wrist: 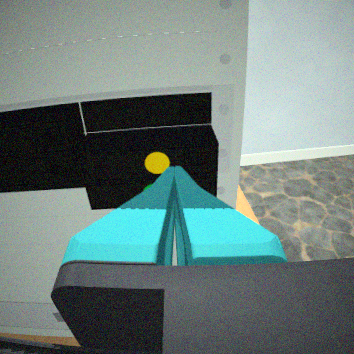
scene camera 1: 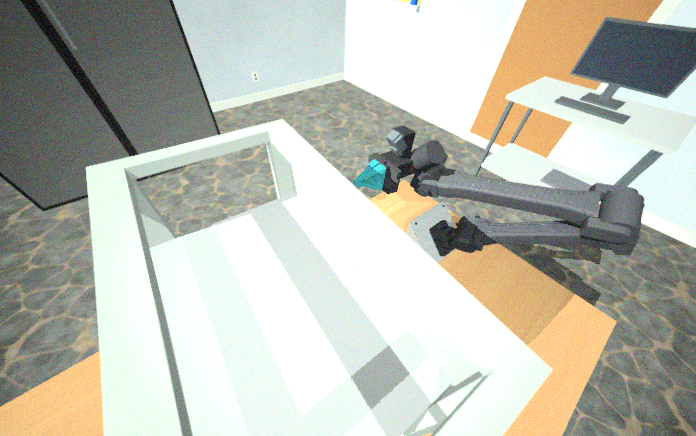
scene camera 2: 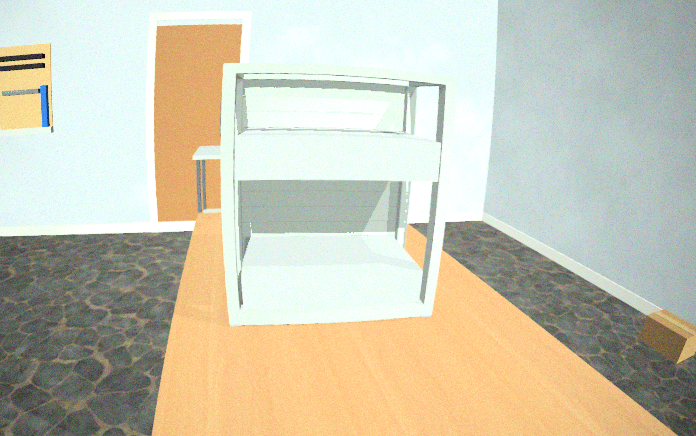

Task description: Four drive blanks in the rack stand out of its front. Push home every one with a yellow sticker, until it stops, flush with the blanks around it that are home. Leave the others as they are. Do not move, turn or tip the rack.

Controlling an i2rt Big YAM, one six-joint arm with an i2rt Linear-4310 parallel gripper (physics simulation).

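Observation:
The pale rack [scene camera 1: 308, 159] [scene camera 2: 333, 159] [wrist: 125, 65] stands upright; scene camera 2 shows its open back. In the wrist view, a black drive blank [wrist: 117, 155] at the right end of the row stands out past its left neighbour [wrist: 40, 150]. It bears a yellow sticker [wrist: 157, 162] and, lower down, a green sticker [wrist: 148, 188] mostly hidden by the fingers. My gripper [scene camera 1: 358, 180] [wrist: 174, 177] is shut and empty. Its teal tips overlap the blank just below and right of the yellow sticker; whether they touch it is unclear. The other standing-out blanks cannot be made out.
The wooden table [scene camera 1: 513, 292] [scene camera 2: 349, 380] carries the rack and the arm's grey base plate [scene camera 1: 426, 225]. The rack's perforated right post [wrist: 225, 85] stands close beside the blank. A desk with a monitor [scene camera 1: 636, 56] stands behind the arm.

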